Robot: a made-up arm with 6 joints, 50 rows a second.
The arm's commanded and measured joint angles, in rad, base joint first. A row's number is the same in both.
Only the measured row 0 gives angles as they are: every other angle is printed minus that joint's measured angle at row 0.
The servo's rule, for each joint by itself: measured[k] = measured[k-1] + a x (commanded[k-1-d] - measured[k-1]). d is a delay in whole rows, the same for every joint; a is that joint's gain. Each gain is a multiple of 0.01, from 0.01 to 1. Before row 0 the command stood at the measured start. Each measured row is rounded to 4 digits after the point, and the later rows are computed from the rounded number. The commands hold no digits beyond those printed.
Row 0, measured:
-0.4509 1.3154 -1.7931 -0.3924 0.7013 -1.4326
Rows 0 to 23, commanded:
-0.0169 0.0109 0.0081 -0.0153 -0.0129 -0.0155
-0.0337 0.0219 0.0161 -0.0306 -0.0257 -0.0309
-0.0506 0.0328 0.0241 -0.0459 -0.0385 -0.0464
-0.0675 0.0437 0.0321 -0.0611 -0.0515 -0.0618
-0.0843 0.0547 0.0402 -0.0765 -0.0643 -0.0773
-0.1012 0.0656 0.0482 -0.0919 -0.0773 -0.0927
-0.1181 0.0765 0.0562 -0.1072 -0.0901 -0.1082
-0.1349 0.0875 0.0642 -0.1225 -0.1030 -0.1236
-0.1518 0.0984 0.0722 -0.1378 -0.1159 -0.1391
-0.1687 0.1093 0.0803 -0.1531 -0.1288 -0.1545
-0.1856 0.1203 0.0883 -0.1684 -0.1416 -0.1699
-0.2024 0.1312 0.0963 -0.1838 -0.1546 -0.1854
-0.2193 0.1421 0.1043 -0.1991 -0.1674 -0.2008
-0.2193 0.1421 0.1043 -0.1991 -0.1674 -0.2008
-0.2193 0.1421 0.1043 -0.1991 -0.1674 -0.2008
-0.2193 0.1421 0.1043 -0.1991 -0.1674 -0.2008
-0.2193 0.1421 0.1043 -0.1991 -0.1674 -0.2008
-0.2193 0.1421 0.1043 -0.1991 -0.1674 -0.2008
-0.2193 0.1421 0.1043 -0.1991 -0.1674 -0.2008
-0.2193 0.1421 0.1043 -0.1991 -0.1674 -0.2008
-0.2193 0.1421 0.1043 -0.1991 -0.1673 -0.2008
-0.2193 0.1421 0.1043 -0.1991 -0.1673 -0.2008
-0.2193 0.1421 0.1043 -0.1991 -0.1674 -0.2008
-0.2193 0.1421 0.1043 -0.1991 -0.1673 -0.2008
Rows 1 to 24, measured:
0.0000 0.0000 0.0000 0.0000 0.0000 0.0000
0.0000 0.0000 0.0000 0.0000 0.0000 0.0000
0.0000 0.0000 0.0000 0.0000 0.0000 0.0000
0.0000 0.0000 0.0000 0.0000 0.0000 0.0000
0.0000 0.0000 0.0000 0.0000 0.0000 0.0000
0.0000 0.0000 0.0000 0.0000 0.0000 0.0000
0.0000 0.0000 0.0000 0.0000 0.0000 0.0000
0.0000 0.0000 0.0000 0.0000 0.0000 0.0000
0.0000 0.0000 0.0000 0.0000 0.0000 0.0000
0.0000 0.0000 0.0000 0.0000 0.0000 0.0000
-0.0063 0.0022 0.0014 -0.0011 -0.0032 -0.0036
-0.0164 0.0061 0.0039 -0.0032 -0.0088 -0.0099
-0.0291 0.0114 0.0073 -0.0062 -0.0162 -0.0183
-0.0433 0.0179 0.0115 -0.0100 -0.0250 -0.0283
-0.0585 0.0253 0.0164 -0.0147 -0.0348 -0.0396
-0.0743 0.0334 0.0218 -0.0201 -0.0454 -0.0518
-0.0905 0.0420 0.0276 -0.0262 -0.0566 -0.0648
-0.1069 0.0511 0.0338 -0.0329 -0.0682 -0.0783
-0.1235 0.0606 0.0403 -0.0402 -0.0801 -0.0923
-0.1402 0.0703 0.0471 -0.0481 -0.0923 -0.1066
-0.1570 0.0803 0.0541 -0.0565 -0.1046 -0.1212
-0.1738 0.0905 0.0613 -0.0654 -0.1171 -0.1360
-0.1906 0.1008 0.0686 -0.0748 -0.1297 -0.1509
-0.2012 0.1091 0.0747 -0.0835 -0.1391 -0.1624
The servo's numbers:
d 10
a 0.37 0.20 0.17 0.07 0.25 0.23

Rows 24 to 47, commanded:
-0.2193 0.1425 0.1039 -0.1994 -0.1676 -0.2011
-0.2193 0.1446 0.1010 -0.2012 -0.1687 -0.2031
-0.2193 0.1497 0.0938 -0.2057 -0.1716 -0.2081
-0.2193 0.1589 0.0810 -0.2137 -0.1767 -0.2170
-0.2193 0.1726 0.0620 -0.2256 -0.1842 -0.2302
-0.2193 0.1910 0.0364 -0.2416 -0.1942 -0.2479
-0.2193 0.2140 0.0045 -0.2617 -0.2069 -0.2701
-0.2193 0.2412 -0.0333 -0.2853 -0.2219 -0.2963
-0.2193 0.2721 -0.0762 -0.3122 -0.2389 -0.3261
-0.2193 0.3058 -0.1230 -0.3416 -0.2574 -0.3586
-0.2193 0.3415 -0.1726 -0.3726 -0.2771 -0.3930
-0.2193 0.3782 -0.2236 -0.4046 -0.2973 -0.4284
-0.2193 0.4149 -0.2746 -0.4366 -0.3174 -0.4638
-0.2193 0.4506 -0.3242 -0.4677 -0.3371 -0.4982
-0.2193 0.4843 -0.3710 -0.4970 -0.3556 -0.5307
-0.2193 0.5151 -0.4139 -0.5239 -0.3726 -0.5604
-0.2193 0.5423 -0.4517 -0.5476 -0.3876 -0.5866
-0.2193 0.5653 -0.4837 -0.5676 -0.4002 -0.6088
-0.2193 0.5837 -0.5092 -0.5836 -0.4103 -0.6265
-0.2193 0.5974 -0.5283 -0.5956 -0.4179 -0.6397
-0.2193 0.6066 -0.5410 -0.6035 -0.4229 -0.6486
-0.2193 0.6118 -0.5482 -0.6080 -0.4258 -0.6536
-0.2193 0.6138 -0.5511 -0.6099 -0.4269 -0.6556
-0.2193 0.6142 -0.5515 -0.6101 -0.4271 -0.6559
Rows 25 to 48, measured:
-0.2079 0.1157 0.0797 -0.0916 -0.1462 -0.1712
-0.2121 0.1210 0.0839 -0.0991 -0.1515 -0.1780
-0.2148 0.1252 0.0874 -0.1061 -0.1555 -0.1832
-0.2165 0.1286 0.0903 -0.1126 -0.1585 -0.1872
-0.2175 0.1313 0.0927 -0.1187 -0.1607 -0.1903
-0.2182 0.1335 0.0947 -0.1243 -0.1624 -0.1927
-0.2186 0.1352 0.0963 -0.1295 -0.1636 -0.1946
-0.2189 0.1366 0.0977 -0.1344 -0.1645 -0.1960
-0.2190 0.1377 0.0988 -0.1389 -0.1652 -0.1971
-0.2191 0.1386 0.0997 -0.1431 -0.1657 -0.1980
-0.2192 0.1394 0.1004 -0.1470 -0.1662 -0.1987
-0.2192 0.1404 0.1005 -0.1508 -0.1668 -0.1997
-0.2192 0.1423 0.0994 -0.1546 -0.1680 -0.2016
-0.2192 0.1456 0.0963 -0.1587 -0.1702 -0.2051
-0.2192 0.1510 0.0905 -0.1634 -0.1737 -0.2109
-0.2192 0.1590 0.0813 -0.1689 -0.1788 -0.2194
-0.2192 0.1700 0.0682 -0.1754 -0.1858 -0.2311
-0.2192 0.1842 0.0509 -0.1831 -0.1948 -0.2461
-0.2192 0.2018 0.0293 -0.1921 -0.2058 -0.2645
-0.2192 0.2226 0.0034 -0.2026 -0.2187 -0.2861
-0.2192 0.2464 -0.0265 -0.2145 -0.2333 -0.3107
-0.2192 0.2728 -0.0600 -0.2278 -0.2493 -0.3378
-0.2192 0.3012 -0.0965 -0.2424 -0.2663 -0.3668
-0.2192 0.3311 -0.1352 -0.2582 -0.2840 -0.3970

